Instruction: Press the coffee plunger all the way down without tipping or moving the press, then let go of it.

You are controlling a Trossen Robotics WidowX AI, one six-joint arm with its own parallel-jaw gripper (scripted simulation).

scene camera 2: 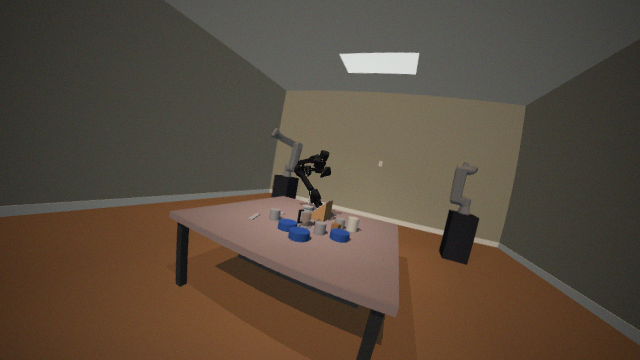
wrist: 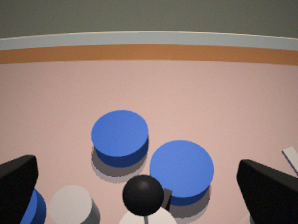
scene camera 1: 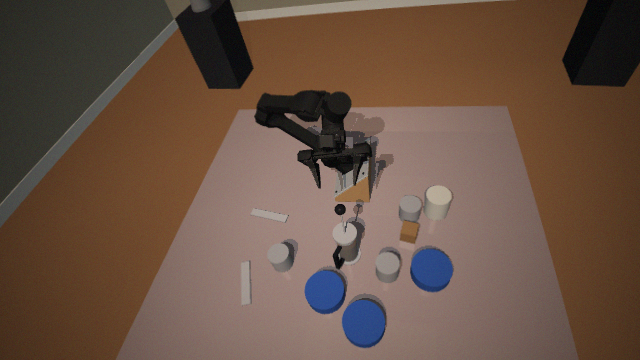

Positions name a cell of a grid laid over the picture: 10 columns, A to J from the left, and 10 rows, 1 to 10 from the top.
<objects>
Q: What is the gripper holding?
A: Nothing.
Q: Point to a coffee press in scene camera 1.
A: F8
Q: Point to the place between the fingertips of the gripper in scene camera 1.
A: F6
</objects>
